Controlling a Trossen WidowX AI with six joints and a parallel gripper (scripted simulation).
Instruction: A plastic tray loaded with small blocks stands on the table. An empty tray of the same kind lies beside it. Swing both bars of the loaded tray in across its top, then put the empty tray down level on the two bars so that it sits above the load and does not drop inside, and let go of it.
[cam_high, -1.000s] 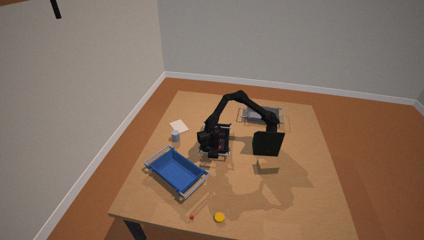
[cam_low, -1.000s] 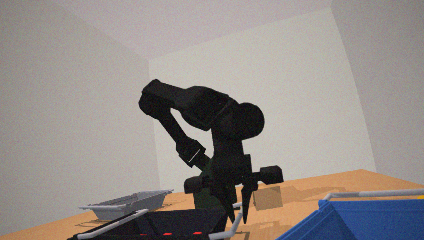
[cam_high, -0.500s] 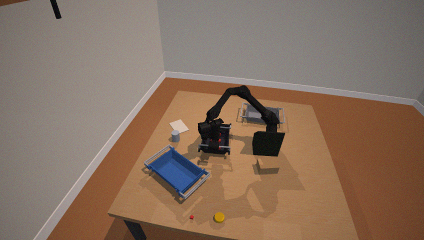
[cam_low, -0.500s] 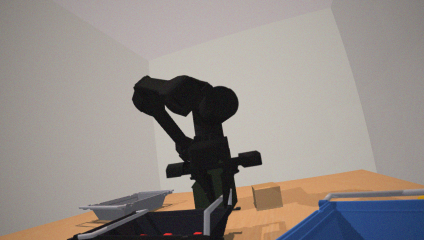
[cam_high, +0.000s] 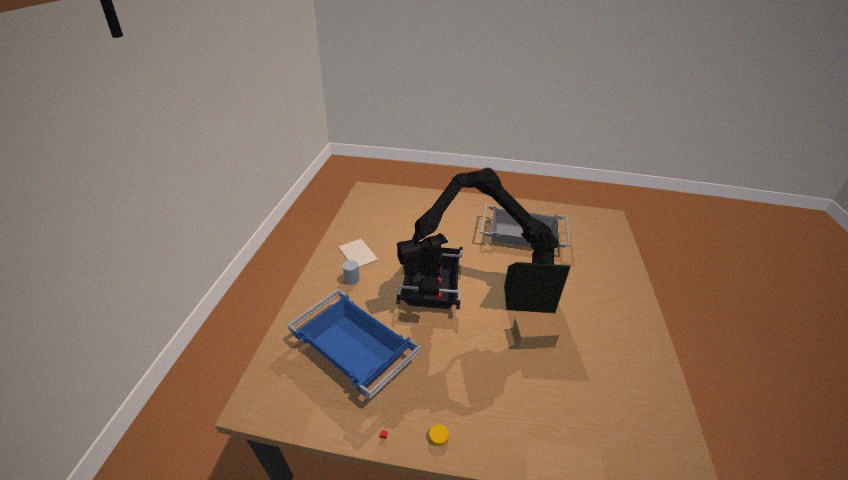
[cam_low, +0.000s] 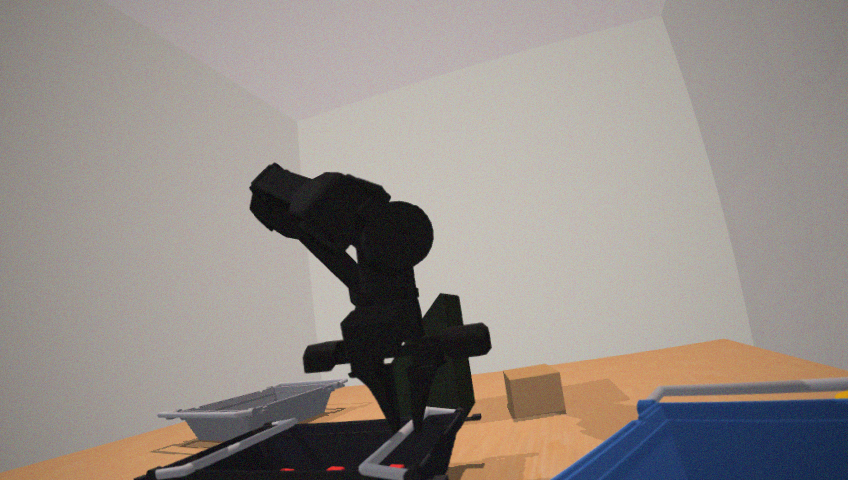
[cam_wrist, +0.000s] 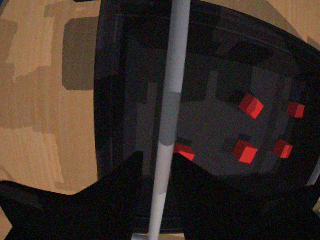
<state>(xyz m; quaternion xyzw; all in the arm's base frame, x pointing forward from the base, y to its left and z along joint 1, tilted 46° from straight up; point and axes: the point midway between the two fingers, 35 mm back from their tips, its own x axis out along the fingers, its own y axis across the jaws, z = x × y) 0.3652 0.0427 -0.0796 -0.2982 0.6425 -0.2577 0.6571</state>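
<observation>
My gripper tip is now 440 mm to the left of the grey tray, 340 mm past it and 20 mm above it. Round my gripper tip: grey cylinder 290 mm ahead, 70 mm to the right, 30 mm below; then cardboard box 340 mm behind, 100 mm to the left, 30 mm below; then paper sheet 310 mm ahead, 220 mm to the right, 60 mm below.
</observation>
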